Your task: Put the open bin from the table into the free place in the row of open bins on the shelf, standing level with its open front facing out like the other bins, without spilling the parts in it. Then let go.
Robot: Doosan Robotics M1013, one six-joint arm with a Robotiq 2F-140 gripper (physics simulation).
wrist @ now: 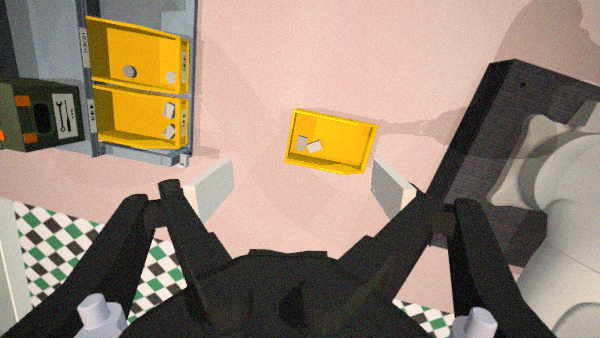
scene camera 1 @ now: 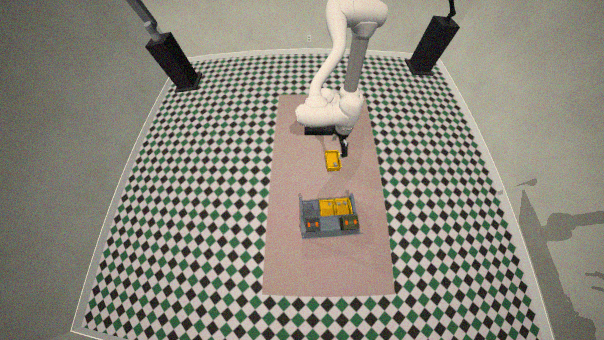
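The yellow open bin stands upright on the pink table top, between the arm's base and the shelf, with two small grey parts inside, seen in the wrist view. The grey-blue shelf holds two yellow bins side by side. In the scene view the place left of them in that row shows no bin. My gripper is wide open with nothing between its fingers. It hangs above the table beside the loose bin, which shows beyond the fingertips in the wrist view.
Two dark cases with orange latches stand on the shelf's other level, behind the bin row; one case shows in the wrist view. The arm's black base block stands on the other side of the loose bin.
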